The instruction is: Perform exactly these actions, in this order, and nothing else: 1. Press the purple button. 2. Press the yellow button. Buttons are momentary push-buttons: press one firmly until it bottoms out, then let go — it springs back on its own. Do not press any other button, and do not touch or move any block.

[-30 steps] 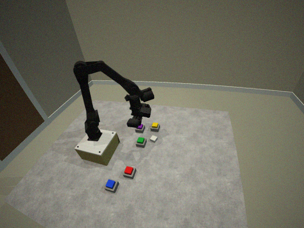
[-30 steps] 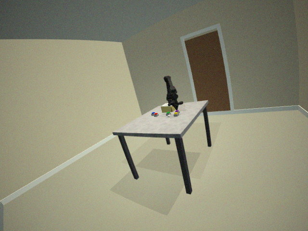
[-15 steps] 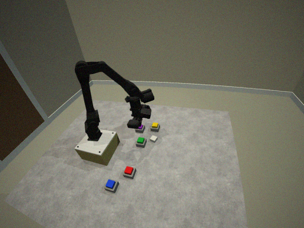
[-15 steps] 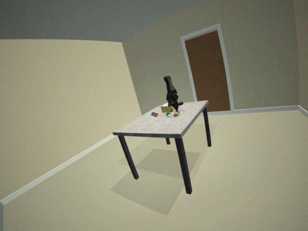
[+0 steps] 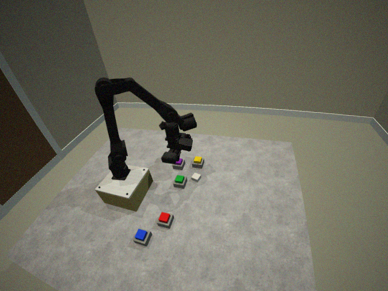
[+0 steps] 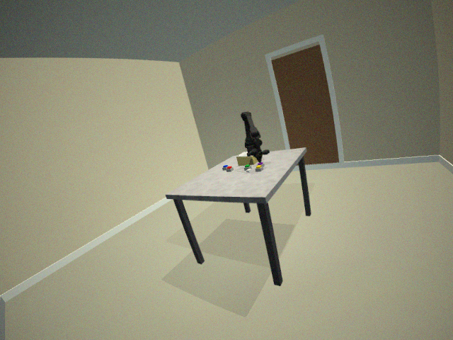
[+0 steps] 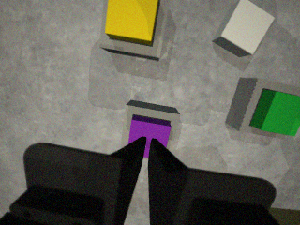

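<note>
The purple button is 1 cm below my gripper tip. Also, from my gripper tip: white block (9 cm ahead, 8 cm to the right, 3 cm below); then green button (3 cm ahead, 11 cm to the right, 1 cm below); then yellow button (9 cm ahead, 1 cm to the left, 1 cm below).
</note>
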